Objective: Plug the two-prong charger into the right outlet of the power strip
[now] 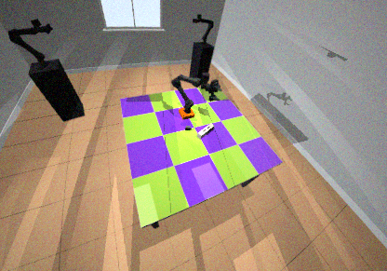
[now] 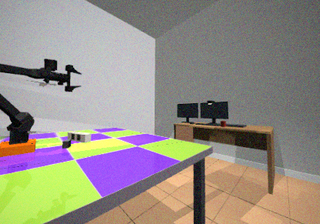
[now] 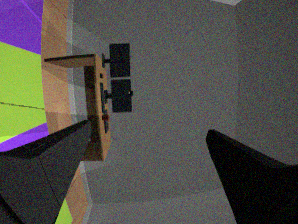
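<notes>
The black two-prong charger is 43 cm below my gripper tip, 15 cm to the right of it and 12 cm behind it.
</notes>
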